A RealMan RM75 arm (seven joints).
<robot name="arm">
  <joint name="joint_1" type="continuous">
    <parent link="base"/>
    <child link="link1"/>
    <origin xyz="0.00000 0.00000 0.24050" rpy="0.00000 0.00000 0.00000"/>
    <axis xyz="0 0 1"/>
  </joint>
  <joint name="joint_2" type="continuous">
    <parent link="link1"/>
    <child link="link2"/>
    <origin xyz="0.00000 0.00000 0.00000" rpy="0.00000 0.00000 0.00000"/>
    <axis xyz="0 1 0"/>
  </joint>
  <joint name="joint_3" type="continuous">
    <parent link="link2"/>
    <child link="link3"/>
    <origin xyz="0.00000 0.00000 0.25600" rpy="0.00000 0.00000 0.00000"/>
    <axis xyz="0 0 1"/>
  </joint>
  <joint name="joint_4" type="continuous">
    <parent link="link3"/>
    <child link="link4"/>
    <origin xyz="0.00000 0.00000 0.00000" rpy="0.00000 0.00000 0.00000"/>
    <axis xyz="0 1 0"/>
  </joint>
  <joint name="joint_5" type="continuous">
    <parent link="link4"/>
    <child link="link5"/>
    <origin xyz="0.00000 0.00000 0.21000" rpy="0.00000 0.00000 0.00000"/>
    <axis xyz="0 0 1"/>
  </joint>
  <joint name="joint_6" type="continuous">
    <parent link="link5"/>
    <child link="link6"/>
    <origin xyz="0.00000 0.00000 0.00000" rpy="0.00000 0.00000 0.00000"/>
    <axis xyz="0 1 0"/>
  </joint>
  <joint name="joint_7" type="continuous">
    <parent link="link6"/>
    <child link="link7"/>
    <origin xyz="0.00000 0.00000 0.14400" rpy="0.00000 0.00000 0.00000"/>
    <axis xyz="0 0 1"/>
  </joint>
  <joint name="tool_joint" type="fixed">
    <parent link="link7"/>
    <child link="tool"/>
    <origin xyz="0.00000 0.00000 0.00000" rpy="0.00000 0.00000 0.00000"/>
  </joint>
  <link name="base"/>
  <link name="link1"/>
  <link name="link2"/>
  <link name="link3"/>
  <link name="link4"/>
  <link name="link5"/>
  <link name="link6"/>
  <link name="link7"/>
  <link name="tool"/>
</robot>
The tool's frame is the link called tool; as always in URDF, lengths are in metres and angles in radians. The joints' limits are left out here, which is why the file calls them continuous.
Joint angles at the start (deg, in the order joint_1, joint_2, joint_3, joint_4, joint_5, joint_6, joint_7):
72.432 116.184 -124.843 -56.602 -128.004 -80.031 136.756
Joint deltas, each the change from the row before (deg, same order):
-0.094 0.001 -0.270 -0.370 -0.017 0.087 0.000
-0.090 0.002 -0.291 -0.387 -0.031 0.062 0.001
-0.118 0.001 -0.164 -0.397 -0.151 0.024 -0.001
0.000 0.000 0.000 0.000 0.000 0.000 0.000
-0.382 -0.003 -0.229 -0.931 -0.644 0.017 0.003
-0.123 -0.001 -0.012 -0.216 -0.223 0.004 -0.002
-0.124 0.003 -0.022 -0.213 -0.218 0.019 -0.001
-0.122 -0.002 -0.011 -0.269 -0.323 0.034 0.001
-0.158 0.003 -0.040 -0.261 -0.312 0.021 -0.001
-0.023 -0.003 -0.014 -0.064 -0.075 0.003 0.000
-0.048 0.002 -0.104 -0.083 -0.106 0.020 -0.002
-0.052 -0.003 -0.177 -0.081 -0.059 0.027 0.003
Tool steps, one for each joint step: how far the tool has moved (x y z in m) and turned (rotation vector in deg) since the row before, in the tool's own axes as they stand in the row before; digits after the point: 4 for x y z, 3 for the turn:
-0.0008 0.0010 0.0002 0.094 -0.050 -0.384
-0.0008 0.0010 0.0002 0.090 -0.016 -0.415
-0.0006 0.0007 0.0000 0.151 -0.016 -0.348
0.0000 0.0000 0.0000 0.000 0.000 0.000
-0.0006 0.0011 -0.0001 0.492 0.050 -0.683
0.0001 0.0001 0.0000 0.151 0.025 -0.122
0.0000 0.0001 0.0000 0.153 0.017 -0.126
0.0000 -0.0001 -0.0001 0.264 0.040 -0.176
0.0001 0.0001 0.0001 0.214 0.061 -0.164
0.0000 0.0000 0.0000 0.062 0.022 -0.052
0.0001 0.0002 0.0002 0.068 0.082 -0.115
0.0001 0.0004 0.0004 0.026 0.104 -0.141

